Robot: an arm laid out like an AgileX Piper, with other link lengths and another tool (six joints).
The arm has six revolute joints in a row. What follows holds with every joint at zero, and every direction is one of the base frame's.
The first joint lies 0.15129 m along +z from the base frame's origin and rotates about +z.
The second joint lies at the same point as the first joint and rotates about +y.
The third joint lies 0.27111 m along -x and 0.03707 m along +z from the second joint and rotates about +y.
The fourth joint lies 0.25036 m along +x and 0.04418 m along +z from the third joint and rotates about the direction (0.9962, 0, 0.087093).
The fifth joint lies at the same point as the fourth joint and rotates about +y.
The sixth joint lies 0.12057 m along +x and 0.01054 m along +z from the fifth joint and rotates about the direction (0.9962, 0, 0.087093).
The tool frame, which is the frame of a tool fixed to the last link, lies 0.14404 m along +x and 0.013 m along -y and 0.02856 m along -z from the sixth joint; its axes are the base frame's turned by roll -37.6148, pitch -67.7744 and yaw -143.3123 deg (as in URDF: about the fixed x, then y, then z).
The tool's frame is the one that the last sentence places.
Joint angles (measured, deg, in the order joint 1, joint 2, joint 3, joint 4, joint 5, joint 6), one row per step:
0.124 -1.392 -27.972 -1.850 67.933 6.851
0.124 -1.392 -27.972 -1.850 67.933 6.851
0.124 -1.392 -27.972 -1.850 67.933 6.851
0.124 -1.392 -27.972 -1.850 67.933 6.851
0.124 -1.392 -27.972 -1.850 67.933 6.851
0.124 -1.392 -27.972 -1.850 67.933 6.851
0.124 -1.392 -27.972 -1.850 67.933 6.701
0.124 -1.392 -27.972 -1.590 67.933 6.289
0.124 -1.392 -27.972 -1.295 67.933 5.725
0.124 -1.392 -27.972 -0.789 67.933 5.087
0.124 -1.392 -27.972 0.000 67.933 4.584
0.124 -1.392 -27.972 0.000 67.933 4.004
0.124 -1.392 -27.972 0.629 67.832 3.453
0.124 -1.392 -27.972 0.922 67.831 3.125
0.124 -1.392 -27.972 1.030 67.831 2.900
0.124 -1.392 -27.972 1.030 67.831 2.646
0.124 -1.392 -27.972 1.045 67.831 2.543
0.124 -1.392 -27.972 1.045 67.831 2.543
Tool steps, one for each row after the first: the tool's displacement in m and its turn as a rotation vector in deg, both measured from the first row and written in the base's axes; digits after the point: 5 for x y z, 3 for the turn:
0.00000 0.00000 0.00000 0.000 0.000 0.000
0.00000 0.00000 0.00000 0.000 0.000 0.000
0.00000 0.00000 0.00000 0.000 0.000 0.000
0.00000 0.00000 0.00000 0.000 0.000 0.000
0.00000 0.00000 0.00000 0.000 0.000 0.000
0.00001 -0.00011 0.00002 -0.125 0.004 0.083
0.00008 0.00076 0.00002 -0.254 0.015 0.457
0.00016 0.00168 0.00003 -0.480 0.028 0.936
0.00028 0.00349 0.00002 -0.594 0.036 1.574
0.00040 0.00668 -0.00003 -0.362 0.033 2.297
0.00046 0.00626 0.00005 -0.845 0.041 2.618
0.00088 0.00870 0.00039 -0.787 -0.069 3.276
0.00094 0.00978 0.00042 -0.819 -0.076 3.622
0.00097 0.01010 0.00044 -0.917 -0.078 3.807
0.00100 0.00992 0.00048 -1.129 -0.077 3.948
0.00101 0.00991 0.00049 -1.203 -0.077 4.013
0.00101 0.00991 0.00049 -1.203 -0.077 4.013

